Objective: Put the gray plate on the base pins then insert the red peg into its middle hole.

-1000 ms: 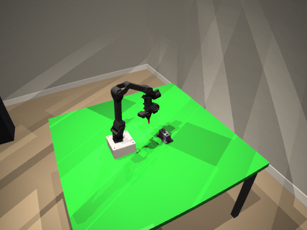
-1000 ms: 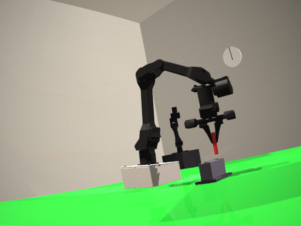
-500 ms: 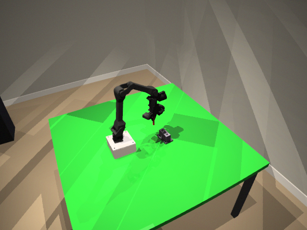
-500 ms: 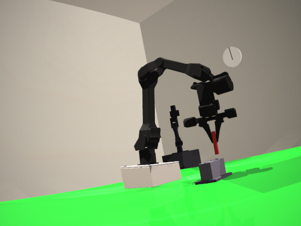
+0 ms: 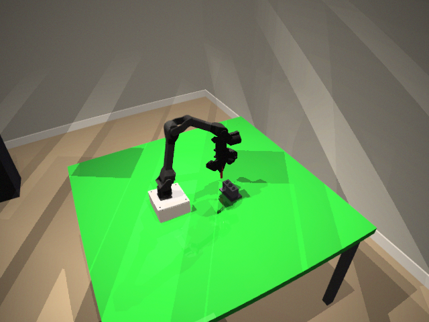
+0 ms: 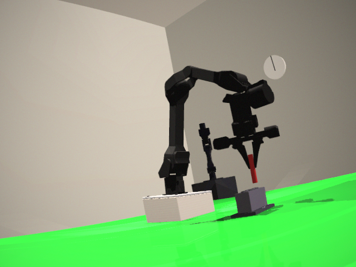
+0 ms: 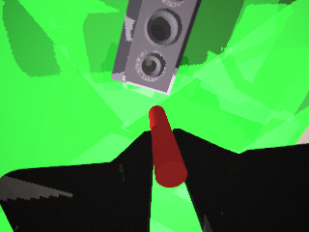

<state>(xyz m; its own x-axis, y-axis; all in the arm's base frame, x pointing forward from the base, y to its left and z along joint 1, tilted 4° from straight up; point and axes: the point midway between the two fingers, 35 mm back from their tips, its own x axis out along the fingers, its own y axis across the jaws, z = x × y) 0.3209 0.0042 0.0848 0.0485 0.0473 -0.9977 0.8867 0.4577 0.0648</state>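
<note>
Now: gripper tip 2 cm short of the gray plate, 6 cm to the left of it and 7 cm above it. Round my gripper tip: base 2 cm ahead, 6 cm to the right, 11 cm below; red peg right at my gripper tip.
</note>
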